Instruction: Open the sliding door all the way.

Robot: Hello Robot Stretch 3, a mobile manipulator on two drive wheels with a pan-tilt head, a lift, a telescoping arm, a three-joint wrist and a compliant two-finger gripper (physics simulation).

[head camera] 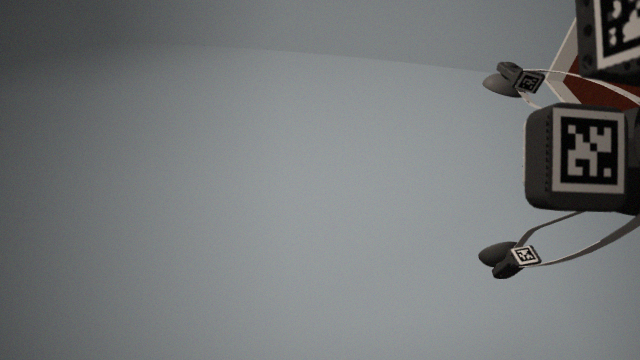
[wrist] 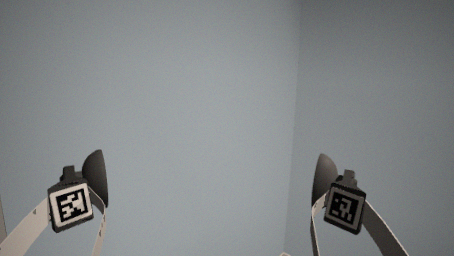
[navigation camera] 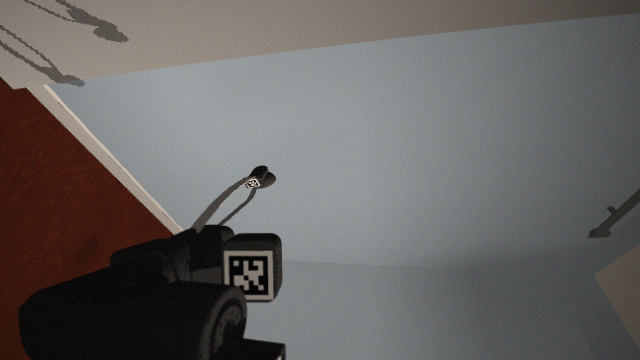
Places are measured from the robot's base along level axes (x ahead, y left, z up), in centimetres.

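Where they show: gripper, fingertip midpoint: (head camera: 492,170) (navigation camera: 268,226).
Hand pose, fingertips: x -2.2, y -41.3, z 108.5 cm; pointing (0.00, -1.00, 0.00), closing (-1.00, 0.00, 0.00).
After its pixels a point has its place.
My gripper (head camera: 499,170) @[z 108.6, x -2.2, y -41.3 cm] (wrist: 212,172) @[z 108.6, x -2.2, y -41.3 cm] is open and empty, its two fingers wide apart in front of pale blue wall surfaces. In the navigation view one fingertip (navigation camera: 264,178) @[z 109.3, x 5.7, y -38.2 cm] shows against the blue wall, and the other finger is hidden. A beige panel (navigation camera: 300,25) @[z 109.0, x 42.7, y -60.6 cm] runs along the top of that view, with finger-shaped shadows at its left; it may be the sliding door, but I cannot tell for sure. No door handle can be made out for certain.
Blue walls (head camera: 300,200) @[z 118.3, x 3.1, y -107.7 cm] (navigation camera: 400,150) @[z 135.8, x 15.1, y -95.8 cm] (wrist: 200,90) meet in a corner beyond the fingers. A white baseboard (navigation camera: 112,160) @[z 8.2, x 15.1, y -94.0 cm] borders the red-brown floor (navigation camera: 50,175) @[z 0.1, x 8.2, y -75.4 cm] (head camera: 600,90) @[z 0.1, x -41.5, y -136.0 cm]. A dark bar-like shape (navigation camera: 619,211) @[z 216.7, x -8.5, y -113.2 cm], perhaps a shadow, is cut off at the right edge, above a beige surface (navigation camera: 625,295) @[z 243.7, x -52.2, y -142.2 cm].
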